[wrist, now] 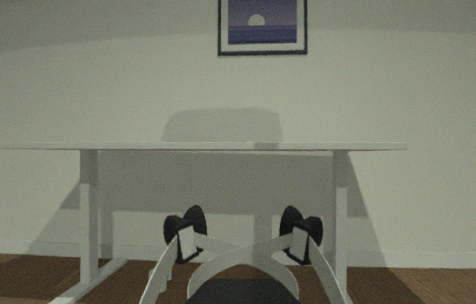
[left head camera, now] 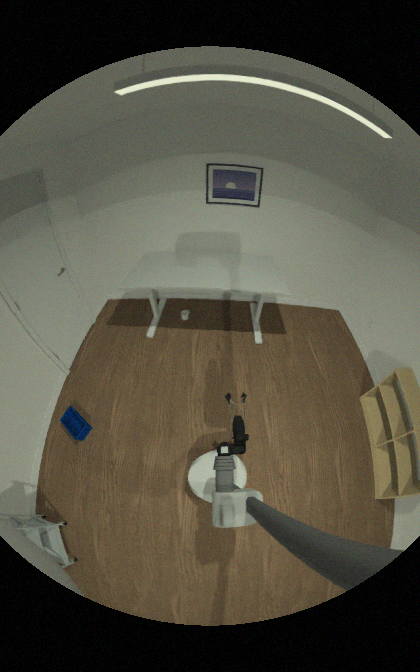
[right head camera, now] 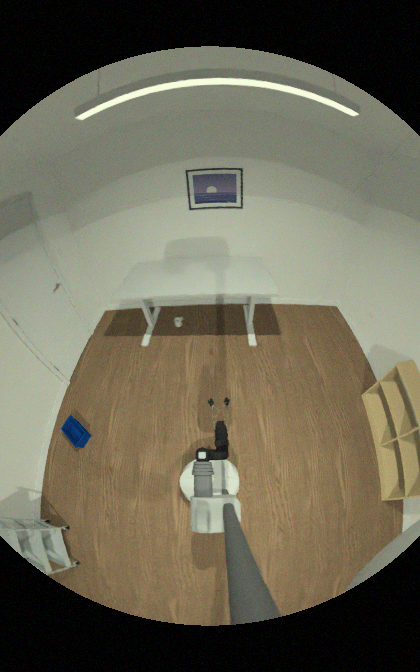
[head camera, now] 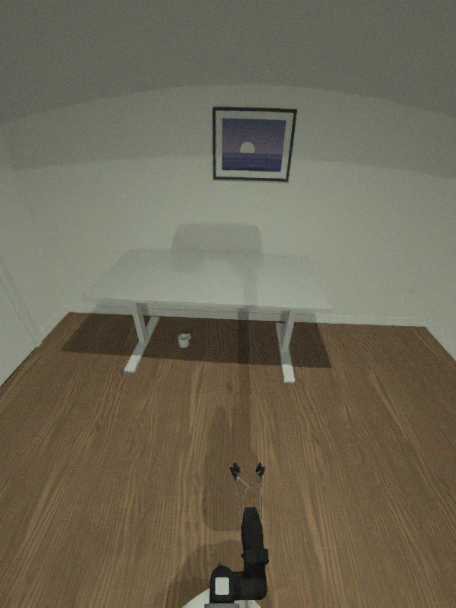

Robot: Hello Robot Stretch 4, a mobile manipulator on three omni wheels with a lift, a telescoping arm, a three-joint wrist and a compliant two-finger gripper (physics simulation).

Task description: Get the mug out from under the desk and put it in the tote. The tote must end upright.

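Frame: origin at the robot's base, x right, y back, z down, level; centimetres.
Seen in the pictures: gripper, fingertip midpoint: (wrist: 242, 224) (head camera: 247, 462).
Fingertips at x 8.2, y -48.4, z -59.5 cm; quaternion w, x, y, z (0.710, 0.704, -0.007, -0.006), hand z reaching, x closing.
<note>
A point is followed by its place in that frame.
A small white mug (head camera: 183, 341) @[x -35.6, y -167.8, z -5.0 cm] (left head camera: 185, 315) (right head camera: 178, 322) stands on the floor under the white desk (head camera: 210, 280) @[x -10.7, y -159.6, z -69.2 cm] (left head camera: 205, 275) (right head camera: 195, 280) (wrist: 125, 146) @[x -37.0, y -134.0, z -67.7 cm], near its left leg. In the wrist view part of the mug (wrist: 164, 281) shows low at the left, largely hidden behind a finger strip. A blue tote (left head camera: 76, 424) (right head camera: 76, 432) sits on the floor at the far left, and looks upright. My gripper (head camera: 248, 471) @[x 8.2, y -48.4, z -59.5 cm] (left head camera: 236, 398) (right head camera: 219, 402) (wrist: 242, 224) @[x 8.2, y -48.4, z -59.5 cm] is open and empty, pointing toward the desk and well short of it.
A wooden shelf unit (left head camera: 377, 447) (right head camera: 381, 445) stands at the right wall. A grey wheeled cart (left head camera: 62, 542) (right head camera: 62, 545) is at the lower left. The desk's feet (head camera: 288, 367) (head camera: 134, 361) reach forward on the floor on both sides of the mug. A framed picture hangs above the desk.
</note>
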